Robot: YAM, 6 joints.
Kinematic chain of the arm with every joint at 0, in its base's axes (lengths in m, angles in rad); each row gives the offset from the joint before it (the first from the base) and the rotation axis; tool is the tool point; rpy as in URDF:
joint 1: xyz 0 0 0.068 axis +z
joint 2: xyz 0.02 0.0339 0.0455 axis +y
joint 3: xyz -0.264 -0.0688 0 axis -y
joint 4: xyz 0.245 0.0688 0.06 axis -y
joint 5: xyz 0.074 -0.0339 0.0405 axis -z
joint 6: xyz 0.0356 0 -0.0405 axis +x
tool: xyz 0 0 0 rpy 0 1.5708 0
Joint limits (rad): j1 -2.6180..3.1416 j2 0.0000..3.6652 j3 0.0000..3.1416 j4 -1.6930..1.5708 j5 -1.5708..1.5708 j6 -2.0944..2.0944
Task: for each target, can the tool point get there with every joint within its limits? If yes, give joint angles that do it. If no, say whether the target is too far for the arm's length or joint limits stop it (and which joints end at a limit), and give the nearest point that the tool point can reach.
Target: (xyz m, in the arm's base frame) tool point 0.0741 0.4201 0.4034
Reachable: yes | joints 1.3416 1.8164 1.8224 -0.2833 -0.7113 0.7207
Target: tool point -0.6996 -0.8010 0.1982
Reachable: no: too far | nearest point -0.4235 -0.4849 0.1641 | short by 0.421 m
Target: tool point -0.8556 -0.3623 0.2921
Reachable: no: too far | nearest point -0.5532 -0.3059 0.2347 | short by 0.313 m
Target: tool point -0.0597 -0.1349 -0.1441
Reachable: yes | joints -1.9575 3.0773 1.1496 -0.9926 0.1261 1.3180
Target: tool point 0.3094 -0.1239 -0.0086
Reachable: yes | joints -0.3214 2.2634 0.8557 0.2879 0.5905 -1.3431
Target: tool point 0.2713 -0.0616 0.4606
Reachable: yes | joints -0.1702 1.3804 1.1288 1.2734 0.4266 0.8389
